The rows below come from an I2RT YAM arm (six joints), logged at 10 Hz.
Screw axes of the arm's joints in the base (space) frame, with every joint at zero. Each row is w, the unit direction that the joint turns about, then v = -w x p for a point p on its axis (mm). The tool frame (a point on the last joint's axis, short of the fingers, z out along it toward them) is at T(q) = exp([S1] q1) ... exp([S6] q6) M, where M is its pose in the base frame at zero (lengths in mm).
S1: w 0 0 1 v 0 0 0
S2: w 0 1 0 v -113.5 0 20
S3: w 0 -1 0 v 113.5 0 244
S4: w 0 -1 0 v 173.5 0 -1
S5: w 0 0 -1 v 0 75 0
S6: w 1 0 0 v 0 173.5 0
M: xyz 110.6 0 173.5 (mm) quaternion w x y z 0.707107 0 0.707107 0
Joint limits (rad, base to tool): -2.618..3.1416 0..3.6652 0..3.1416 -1.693..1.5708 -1.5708..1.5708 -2.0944..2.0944
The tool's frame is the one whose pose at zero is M.
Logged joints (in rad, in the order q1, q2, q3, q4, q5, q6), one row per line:
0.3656 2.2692 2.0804 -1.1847 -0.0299 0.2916
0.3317 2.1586 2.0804 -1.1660 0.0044 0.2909
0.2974 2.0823 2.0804 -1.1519 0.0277 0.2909
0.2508 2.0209 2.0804 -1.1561 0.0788 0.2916
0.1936 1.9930 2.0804 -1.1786 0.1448 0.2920
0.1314 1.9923 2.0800 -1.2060 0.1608 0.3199
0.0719 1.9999 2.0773 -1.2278 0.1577 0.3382
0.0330 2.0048 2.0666 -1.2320 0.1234 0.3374
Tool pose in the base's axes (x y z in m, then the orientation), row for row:
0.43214 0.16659 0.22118 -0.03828 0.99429 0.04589 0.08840
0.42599 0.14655 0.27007 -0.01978 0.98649 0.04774 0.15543
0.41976 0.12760 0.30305 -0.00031 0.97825 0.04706 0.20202
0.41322 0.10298 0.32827 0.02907 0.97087 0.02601 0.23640
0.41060 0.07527 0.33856 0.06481 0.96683 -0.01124 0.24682
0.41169 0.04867 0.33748 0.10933 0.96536 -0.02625 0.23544
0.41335 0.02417 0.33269 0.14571 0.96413 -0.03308 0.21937
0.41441 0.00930 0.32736 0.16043 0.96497 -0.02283 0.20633
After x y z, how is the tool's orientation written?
As a quaternion, x y z w.
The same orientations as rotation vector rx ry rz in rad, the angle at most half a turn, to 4 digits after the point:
-0.1139 2.9592 0.1366
-0.0567 2.8256 0.1367
-0.0009 2.7316 0.1314
0.0797 2.6621 0.0713
0.1767 2.6367 -0.0307
0.2999 2.6483 -0.0720
0.4031 2.6674 -0.0915
0.4469 2.6883 -0.0636

